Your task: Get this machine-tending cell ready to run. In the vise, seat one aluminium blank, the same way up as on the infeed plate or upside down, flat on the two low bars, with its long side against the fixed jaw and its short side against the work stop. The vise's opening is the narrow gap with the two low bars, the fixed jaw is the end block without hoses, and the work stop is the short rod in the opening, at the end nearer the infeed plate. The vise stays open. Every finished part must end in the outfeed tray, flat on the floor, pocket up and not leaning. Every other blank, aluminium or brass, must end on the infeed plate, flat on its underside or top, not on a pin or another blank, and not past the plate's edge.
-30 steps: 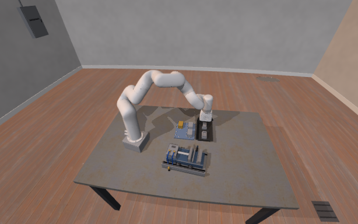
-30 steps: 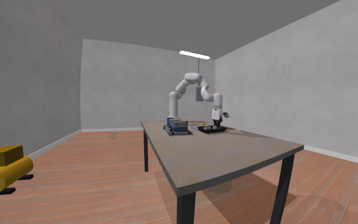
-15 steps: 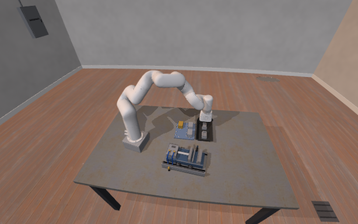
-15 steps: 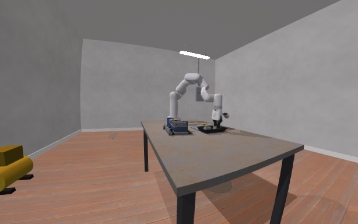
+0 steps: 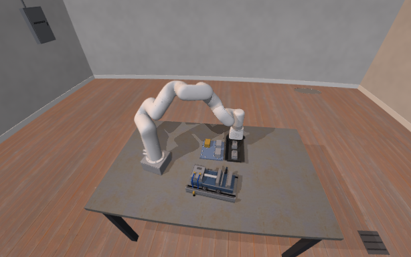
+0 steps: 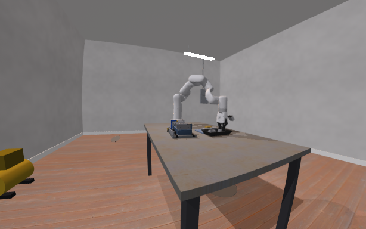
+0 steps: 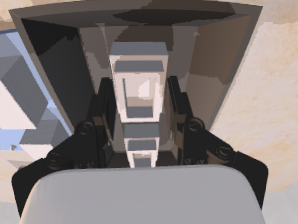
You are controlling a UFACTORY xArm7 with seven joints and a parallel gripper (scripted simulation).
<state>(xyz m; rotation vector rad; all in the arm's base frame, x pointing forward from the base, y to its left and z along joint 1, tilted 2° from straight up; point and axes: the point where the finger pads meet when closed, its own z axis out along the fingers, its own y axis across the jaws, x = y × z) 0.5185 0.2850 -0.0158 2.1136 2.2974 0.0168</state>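
Now: hand 21 cm past the brass blank, 3 cm above it and 2 cm to the left of it. From my hand the other things lie so: white piston rod: 35 cm to the right, 12 cm behind, 2 cm above; then vise: 35 cm to the right, 10 cm behind, 2 cm below.
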